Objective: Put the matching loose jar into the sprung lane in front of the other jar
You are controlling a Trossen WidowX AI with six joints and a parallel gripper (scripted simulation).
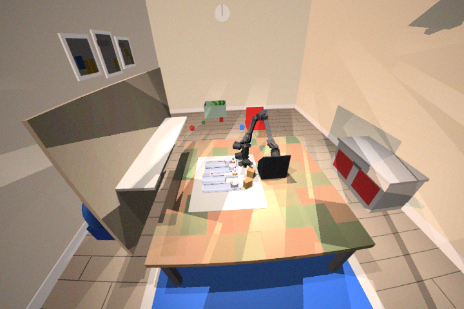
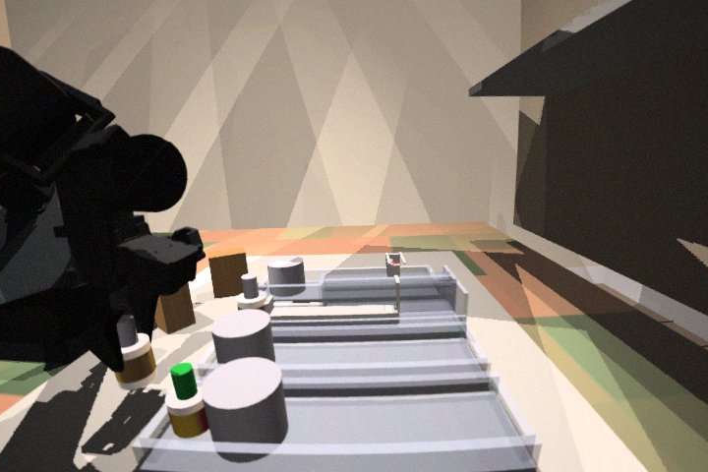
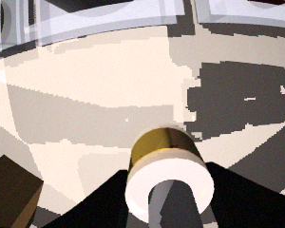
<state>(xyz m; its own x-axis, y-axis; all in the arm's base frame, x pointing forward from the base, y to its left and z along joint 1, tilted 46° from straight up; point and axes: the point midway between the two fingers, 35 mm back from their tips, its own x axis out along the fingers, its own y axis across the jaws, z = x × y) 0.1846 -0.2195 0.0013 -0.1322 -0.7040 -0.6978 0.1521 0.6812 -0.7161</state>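
My gripper tip is now 22 cm short of the pusher plate, 11 cm to the right of it and 2 cm below it. Round my gripper tip: clear lane: 26 cm ahead, 10 cm to the left, 1 cm below.
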